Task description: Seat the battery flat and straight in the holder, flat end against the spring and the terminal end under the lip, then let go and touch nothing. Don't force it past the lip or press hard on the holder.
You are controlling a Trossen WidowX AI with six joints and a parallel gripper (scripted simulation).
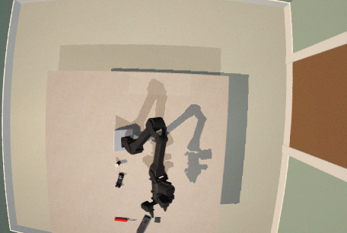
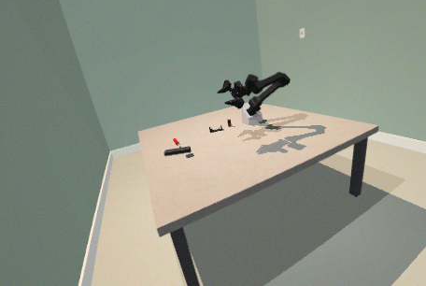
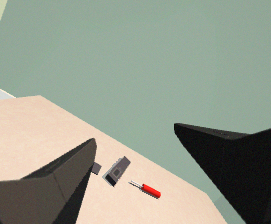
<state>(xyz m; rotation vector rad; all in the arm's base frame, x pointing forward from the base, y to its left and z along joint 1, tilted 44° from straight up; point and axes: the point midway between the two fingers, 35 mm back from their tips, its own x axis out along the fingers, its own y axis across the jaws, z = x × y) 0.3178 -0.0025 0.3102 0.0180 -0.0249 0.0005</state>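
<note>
The battery lies 20 cm behind my gripper tip, 29 cm to the right of it and 26 cm below it. Also, from my gripper tip: red-handled screwdriver 24 cm ahead, 27 cm to the right, 28 cm below; then small dark block 24 cm ahead, 4 cm to the right, 29 cm below; then black bar 28 cm ahead, 14 cm to the right, 28 cm below.
</note>
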